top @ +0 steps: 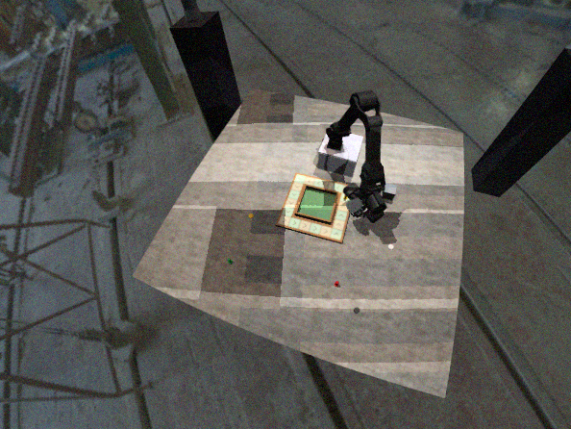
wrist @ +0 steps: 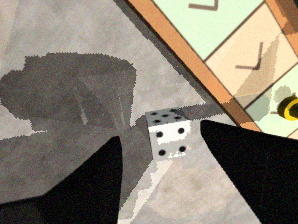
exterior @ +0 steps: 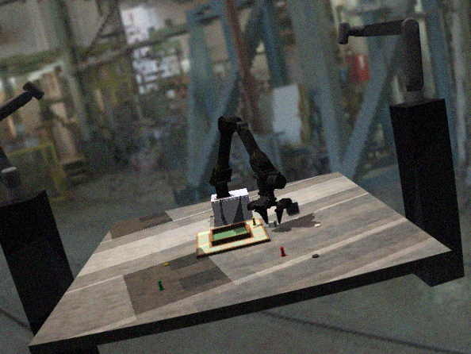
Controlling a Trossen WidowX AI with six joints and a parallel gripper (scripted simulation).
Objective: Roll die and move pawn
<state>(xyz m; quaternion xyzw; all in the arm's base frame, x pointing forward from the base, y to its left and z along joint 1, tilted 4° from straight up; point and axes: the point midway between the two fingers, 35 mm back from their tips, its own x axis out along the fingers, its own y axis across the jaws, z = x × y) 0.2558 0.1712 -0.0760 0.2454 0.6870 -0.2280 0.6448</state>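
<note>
Now: gripper tip 7 cm to the left of the yellow pawn, 6 cm past it and 1 cm below it. Also, from my gripper tip: grey cube 13 cm behind, 11 cm to the left, 1 cm above; white die right at my gripper tip; white disc 15 cm to the left, 12 cm ahead, 1 cm below.
</note>
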